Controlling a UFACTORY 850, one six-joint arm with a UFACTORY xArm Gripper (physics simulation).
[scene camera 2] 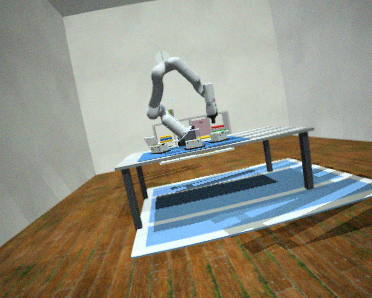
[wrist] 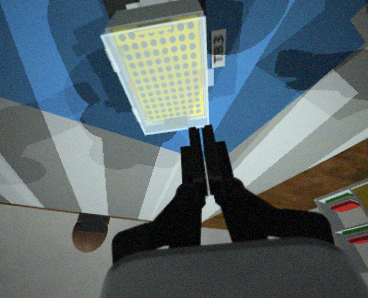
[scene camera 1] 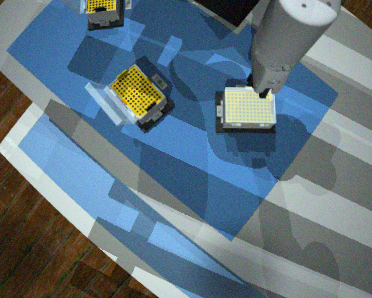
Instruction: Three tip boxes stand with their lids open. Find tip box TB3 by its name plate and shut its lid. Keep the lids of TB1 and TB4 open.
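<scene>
Tip box TB3 (scene camera 1: 250, 125) (wrist: 155, 15) stands at the right of the mat; its name plate (wrist: 218, 49) reads TB3. Its clear lid (scene camera 1: 250, 105) (wrist: 162, 75) lies flat over the yellow tip rack, apparently shut. My gripper (scene camera 2: 214, 121) (wrist: 201, 138) is shut and empty, above the box near one end of the lid; whether it touches is hard to tell. A second tip box (scene camera 1: 137, 92) has its lid (scene camera 1: 106, 104) swung open. A third box (scene camera 1: 104, 17), partly out of view, has its lid (scene camera 1: 76, 4) open. Their name plates are unreadable.
The boxes stand on a blue mat (scene camera 1: 180, 185) on the striped table. In scene camera 2, a shelf rack stands behind the arm, with a pink panel (scene camera 2: 200, 127). Red and green items (wrist: 345, 206) show at the right edge of the wrist view.
</scene>
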